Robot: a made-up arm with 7 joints.
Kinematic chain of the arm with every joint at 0, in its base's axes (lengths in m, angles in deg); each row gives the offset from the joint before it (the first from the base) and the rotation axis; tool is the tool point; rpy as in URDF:
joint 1: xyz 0 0 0.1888 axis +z
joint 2: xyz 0 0 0 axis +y
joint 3: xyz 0 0 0.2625 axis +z
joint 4: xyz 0.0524 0 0 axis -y
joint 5: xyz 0.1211 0 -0.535 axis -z
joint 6: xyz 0 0 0 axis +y
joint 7: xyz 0.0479 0 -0.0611 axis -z
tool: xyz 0 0 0 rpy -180 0 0
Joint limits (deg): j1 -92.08..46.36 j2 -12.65..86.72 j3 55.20..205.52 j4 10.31..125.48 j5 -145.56..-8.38 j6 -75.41..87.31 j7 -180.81..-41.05
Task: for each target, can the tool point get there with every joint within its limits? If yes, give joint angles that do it. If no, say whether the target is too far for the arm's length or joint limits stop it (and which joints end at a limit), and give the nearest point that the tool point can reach.
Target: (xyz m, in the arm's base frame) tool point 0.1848 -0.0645 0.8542
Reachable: yes | joints 30.27 65.69 188.32 94.84 -119.51 -58.35 -146.08
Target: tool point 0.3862 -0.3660 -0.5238
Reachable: no: joint limits stop it (at a limit: joint 1, joint 2, joint 3, joint 6) | nearest point 0.4879 -0.3452 -0.2122 | short by 0.328 m
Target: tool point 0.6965 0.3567 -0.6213
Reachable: no: too far | nearest point 0.5720 0.2929 -0.2011 | short by 0.443 m
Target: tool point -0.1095 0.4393 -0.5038
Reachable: no: joint limits stop it (at a limit: joint 2, joint 3, joint 6) | nearest point -0.1224 0.4910 -0.2134 | short by 0.295 m
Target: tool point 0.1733 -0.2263 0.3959
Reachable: no: joint limits stop it (at a limit: joint 1, joint 2, joint 3, joint 6) | nearest point 0.0682 -0.2627 0.5044 | short by 0.155 m
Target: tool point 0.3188 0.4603 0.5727
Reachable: yes | joints -51.31 31.91 116.35 72.26 -61.76 -34.87 -53.36
